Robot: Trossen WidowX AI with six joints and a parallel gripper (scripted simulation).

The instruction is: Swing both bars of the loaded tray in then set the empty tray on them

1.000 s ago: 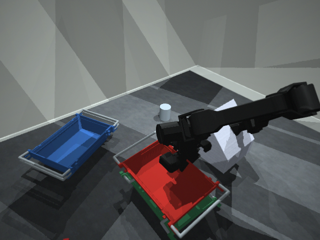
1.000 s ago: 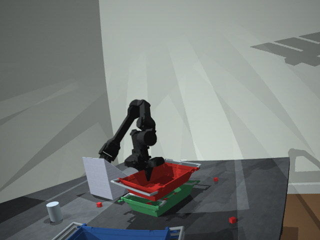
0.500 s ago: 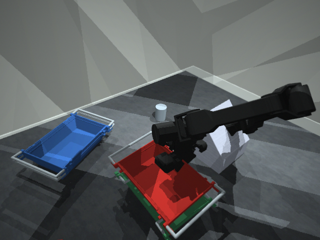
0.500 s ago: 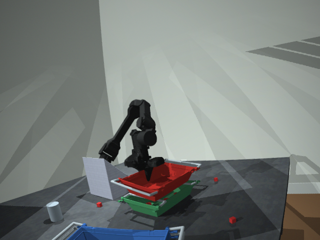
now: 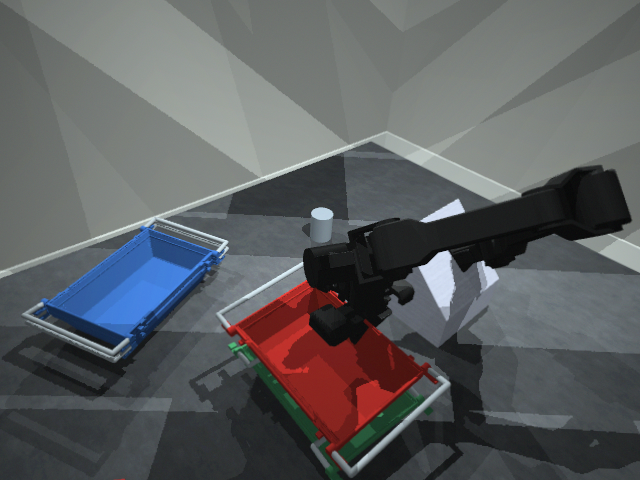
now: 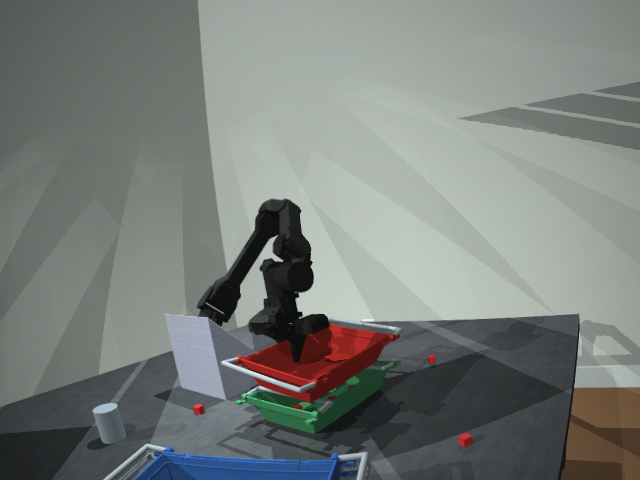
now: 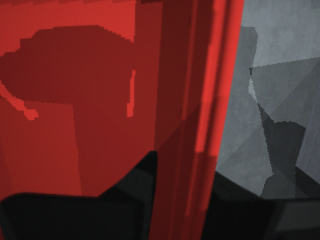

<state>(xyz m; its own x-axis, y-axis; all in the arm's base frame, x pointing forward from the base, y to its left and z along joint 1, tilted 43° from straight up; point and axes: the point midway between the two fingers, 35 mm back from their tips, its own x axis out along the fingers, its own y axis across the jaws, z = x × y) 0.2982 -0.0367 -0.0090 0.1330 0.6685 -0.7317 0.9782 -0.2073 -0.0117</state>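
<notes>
Right now the red tray is 80 mm ahead of my gripper tip, 20 mm above it and 10 mm to the right of it.
</notes>
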